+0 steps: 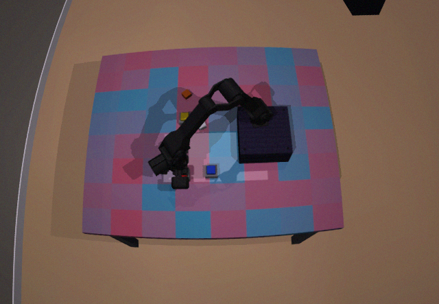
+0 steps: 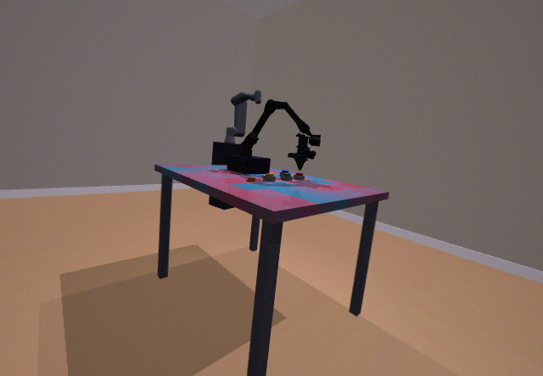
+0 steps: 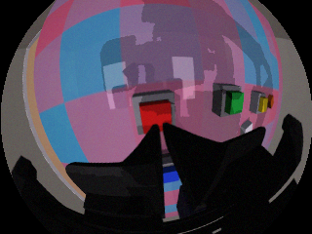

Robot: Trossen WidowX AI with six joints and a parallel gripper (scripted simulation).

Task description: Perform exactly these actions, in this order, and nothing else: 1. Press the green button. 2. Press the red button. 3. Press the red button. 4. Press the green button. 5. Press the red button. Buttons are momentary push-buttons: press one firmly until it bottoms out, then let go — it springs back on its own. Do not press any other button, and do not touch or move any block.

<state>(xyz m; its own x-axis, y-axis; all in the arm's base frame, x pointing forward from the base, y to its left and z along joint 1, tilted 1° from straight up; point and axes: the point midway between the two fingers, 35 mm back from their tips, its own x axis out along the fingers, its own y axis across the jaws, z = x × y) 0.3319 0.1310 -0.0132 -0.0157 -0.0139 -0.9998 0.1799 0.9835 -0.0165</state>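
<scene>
My gripper tip is now 30 mm above the red button. From my gripper tip the other things lie so: blue button: 110 mm behind, 30 mm below, 10 mm to the left; green button: 120 mm to the right, 30 mm below, 20 mm behind; white block: 200 mm to the right, 110 mm behind, 50 mm below.
</scene>
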